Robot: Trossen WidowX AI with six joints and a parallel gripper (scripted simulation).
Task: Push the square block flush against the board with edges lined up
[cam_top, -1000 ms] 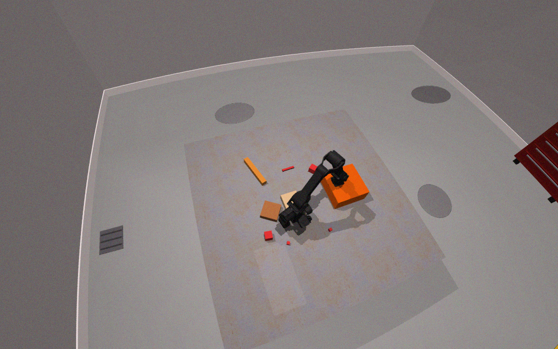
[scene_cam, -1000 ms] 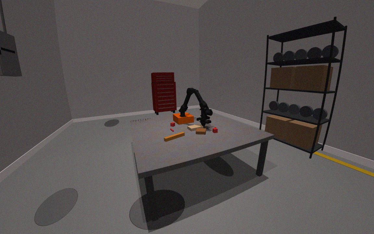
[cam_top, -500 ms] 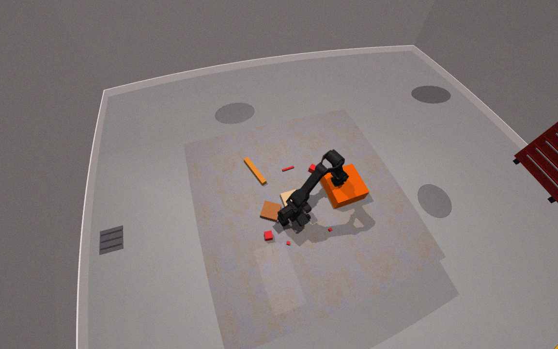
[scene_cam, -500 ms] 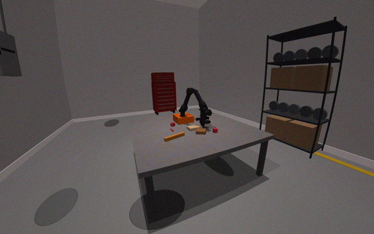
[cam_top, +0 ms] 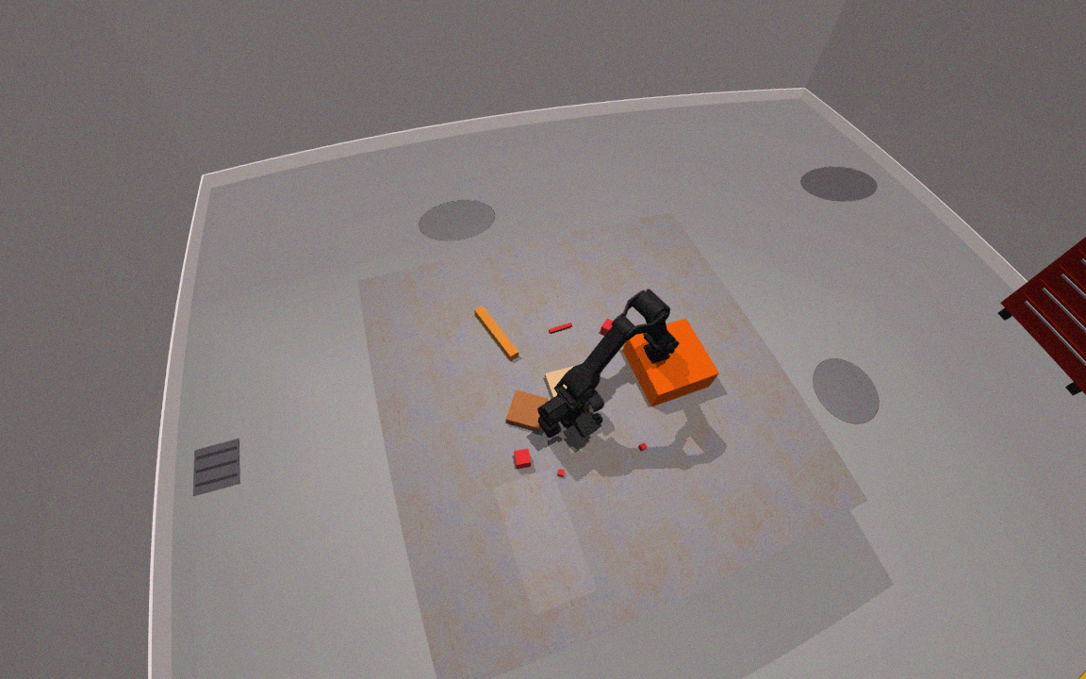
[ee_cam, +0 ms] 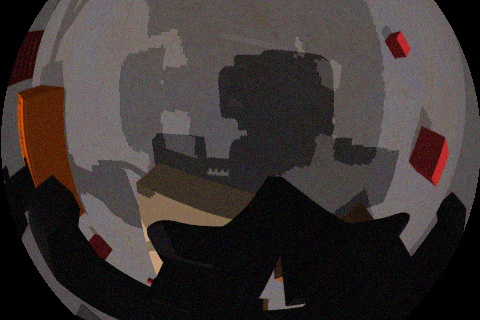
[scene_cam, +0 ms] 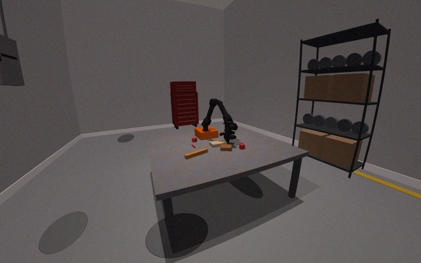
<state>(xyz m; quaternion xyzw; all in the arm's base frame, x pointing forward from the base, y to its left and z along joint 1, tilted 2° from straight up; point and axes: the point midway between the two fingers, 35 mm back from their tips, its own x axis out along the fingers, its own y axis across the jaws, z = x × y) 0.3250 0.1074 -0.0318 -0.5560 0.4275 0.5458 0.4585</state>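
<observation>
Now: gripper tip 30 mm past the board, 90 mm to the left of it and 10 mm below it. From my gripper tip the other things lie so: brown square block 100 mm ahead, 80 mm to the right, 10 mm above; thin red strip 100 mm behind, 330 mm to the right; long orange bar 110 mm ahead, 370 mm to the right, 10 mm above.
</observation>
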